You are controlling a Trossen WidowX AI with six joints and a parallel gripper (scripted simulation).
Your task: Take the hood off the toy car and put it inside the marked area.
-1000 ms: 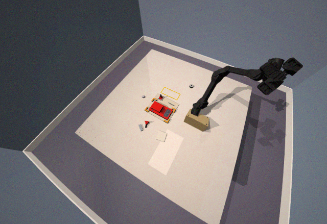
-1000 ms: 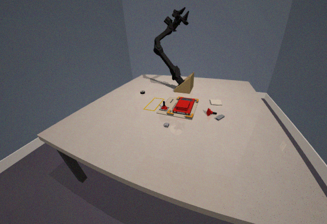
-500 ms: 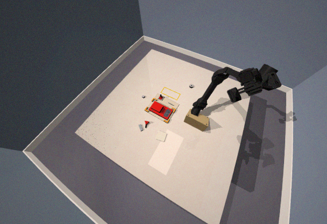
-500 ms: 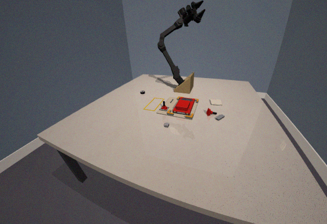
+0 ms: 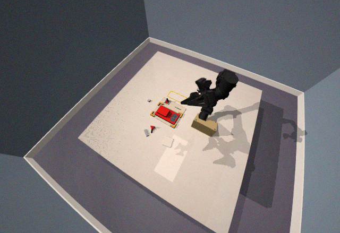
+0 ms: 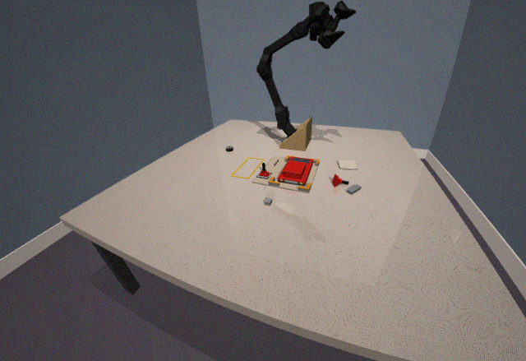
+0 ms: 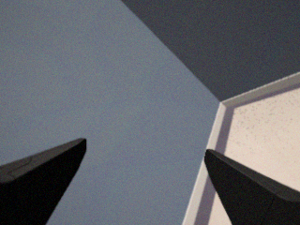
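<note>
Now: gripper tip 530 mm above the red hood, 200 mm short of it and 180 mm to the left of it. The rest, counted from my gripper tip: white plate: 570 mm below, 60 mm ahead, 50 mm to the left.
</note>
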